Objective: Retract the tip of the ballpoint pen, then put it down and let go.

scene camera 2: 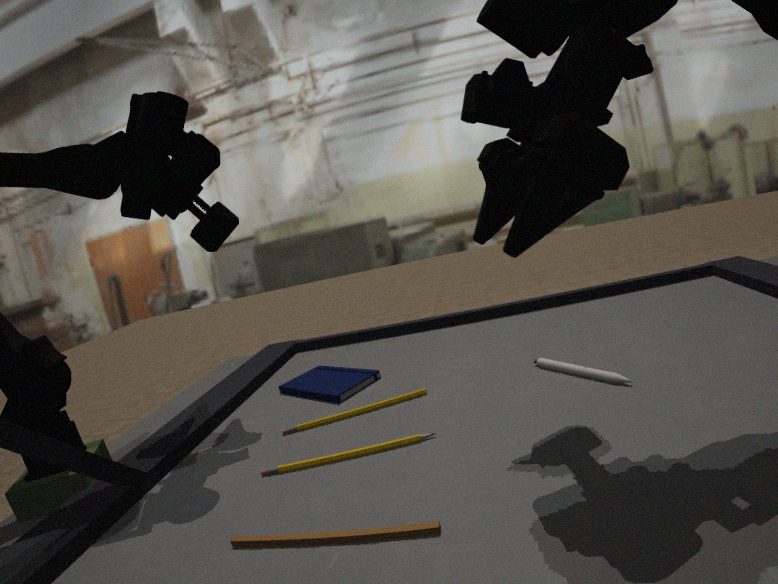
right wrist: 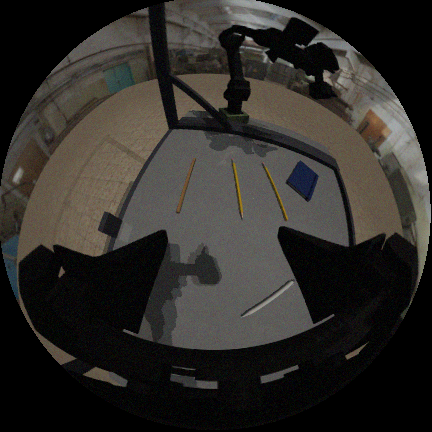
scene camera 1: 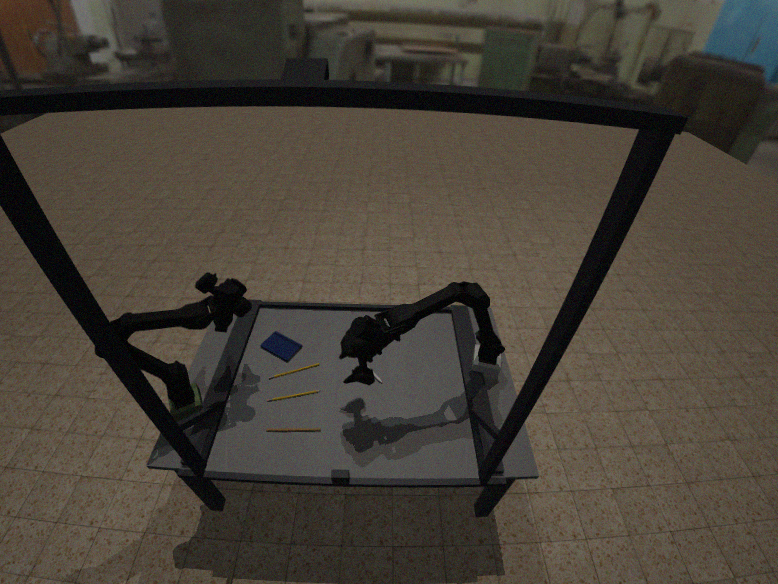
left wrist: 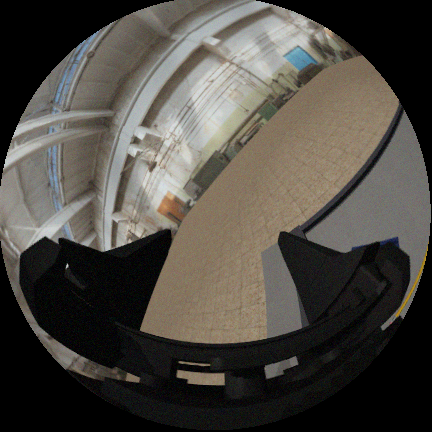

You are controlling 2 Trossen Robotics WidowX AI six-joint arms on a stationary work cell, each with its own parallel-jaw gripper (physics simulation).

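Where they show: left gripper, between the fingertips: (scene camera 2: 196,202) (right wrist: 335,83) (left wrist: 226,236); right gripper, between the fingertips: (scene camera 2: 491,248) (right wrist: 223,234) (scene camera 1: 342,370); left arm's base, origin of its link: (right wrist: 233,110) (scene camera 1: 183,398); right arm's base, origin of its link: (scene camera 1: 487,356).
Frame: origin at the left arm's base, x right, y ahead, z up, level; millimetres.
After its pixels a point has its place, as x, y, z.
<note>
The white ballpoint pen (scene camera 1: 377,377) {216, 637, -30} (scene camera 2: 583,372) {183, 627, -33} (right wrist: 267,298) {177, 627, -32} lies on the table. Its tapered end is at the right in scene camera 2, and at the lower left in the right wrist view. Whether its tip is out is too small to tell. In scene camera 1, my right gripper hides part of it. My right gripper (scene camera 1: 343,368) {248, 489, 147} (scene camera 2: 495,247) {248, 489, 147} (right wrist: 223,234) {248, 489, 147} is open and empty, raised above the table; in its wrist view the pen shows low between the fingers, nearer the right-hand one. My left gripper (left wrist: 226,236) {-178, 259, 282} is open and empty, held up near the table's left edge, away from the pen.
Two yellow pencils (scene camera 1: 294,371) {43, 383, -35} (scene camera 1: 293,396) {142, 341, -35} (scene camera 2: 355,412) {43, 383, -35} (scene camera 2: 348,453) {142, 346, -34} (right wrist: 275,191) {44, 396, -34} (right wrist: 237,189) {146, 361, -34} and an orange-brown stick (scene camera 1: 293,430) {265, 295, -34} (scene camera 2: 336,535) {267, 301, -33} (right wrist: 186,186) {265, 312, -35} lie left of the pen in scene camera 1. A blue notebook (scene camera 1: 281,346) {-89, 379, -28} (scene camera 2: 329,383) {-74, 378, -28} (right wrist: 302,180) {-76, 388, -28} lies behind them. Dark frame posts (scene camera 1: 581,301) {707, 715, 711} rise around the table.
</note>
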